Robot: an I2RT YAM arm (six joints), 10 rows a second.
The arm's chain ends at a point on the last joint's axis. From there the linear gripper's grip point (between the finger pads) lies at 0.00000 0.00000 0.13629 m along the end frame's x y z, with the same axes.
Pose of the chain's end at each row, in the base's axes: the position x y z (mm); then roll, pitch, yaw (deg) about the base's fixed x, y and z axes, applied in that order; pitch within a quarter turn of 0, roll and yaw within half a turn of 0:
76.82, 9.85, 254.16, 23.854, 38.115, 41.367
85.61, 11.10, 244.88, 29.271, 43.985, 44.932
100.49, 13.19, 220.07, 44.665, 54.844, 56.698
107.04, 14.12, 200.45, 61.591, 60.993, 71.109
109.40, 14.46, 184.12, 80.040, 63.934, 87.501
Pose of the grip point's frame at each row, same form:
170.99, 19.33, 352.23, 23.854, 38.115, 41.367
191.13, 22.24, 330.42, 29.271, 43.985, 44.932
224.08, 26.82, 275.88, 44.665, 54.844, 56.698
238.82, 28.96, 231.89, 61.591, 60.993, 71.109
244.43, 29.76, 194.48, 80.040, 63.934, 87.501

